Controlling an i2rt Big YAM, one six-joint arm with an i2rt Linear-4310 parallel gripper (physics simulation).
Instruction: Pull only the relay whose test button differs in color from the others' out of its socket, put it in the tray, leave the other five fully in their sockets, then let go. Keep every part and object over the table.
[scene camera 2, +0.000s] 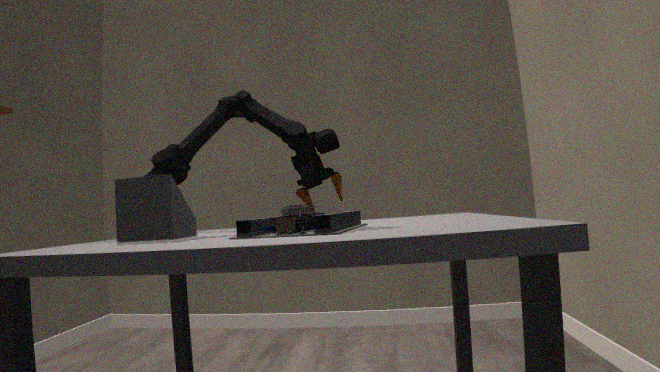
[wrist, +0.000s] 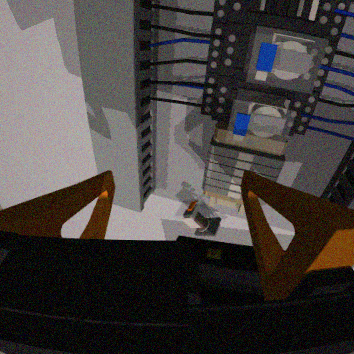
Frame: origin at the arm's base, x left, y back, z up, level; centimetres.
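Seen in the pictures: gripper, between the fingertips: (scene camera 2: 327, 207) (wrist: 177, 178); arm's base, origin of its link: (scene camera 2: 148, 195).
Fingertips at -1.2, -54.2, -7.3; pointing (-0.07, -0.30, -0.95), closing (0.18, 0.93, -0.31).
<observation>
Pixels of each thing's top centre, then the offset from my fingertips to it, as dx, dy, dz. "spot": a spot on its surface instead. Level surfaces: height alone.
- farther up, centre of its top: (wrist: 282, 59) (scene camera 2: 304, 204) -6.2, +5.9, +1.2
- socket with bare metal contacts, a spot on its surface: (wrist: 290, 7) spot: -8.5, +6.8, -2.8
- small object with an orange patch, centre of its top: (wrist: 195, 230) +7.9, -0.6, -2.8
- grey terminal block, centre of its top: (wrist: 242, 165) -0.2, +4.1, -1.3
- table, height of its surface: dz -6.0
In the wrist view, two clear relays with blue test buttons, one farther up (wrist: 287, 60) and one lower (wrist: 265, 120), sit in black sockets. A socket with bare metal contacts (wrist: 290, 7) shows at the top edge. A small object with an orange patch (wrist: 201, 220) lies tilted past the rail's end; it looks like a loose relay, partly in shadow. Clear relay tops (scene camera 2: 298, 210) show blurred in the scene view. My gripper (scene camera 2: 327, 205) (wrist: 177, 178) is open and empty above the panel, with the small object seen between its fingers. The tray cannot be made out.
A grey terminal block (wrist: 245, 162) with beige end plates stands beside the lower relay. Slotted wire ducts (wrist: 110, 100) (scene camera 2: 337, 222) flank the socket row, with black and blue wires between. The arm's grey base block (scene camera 2: 145, 210) stands on the table (scene camera 2: 450, 230) at the left.
</observation>
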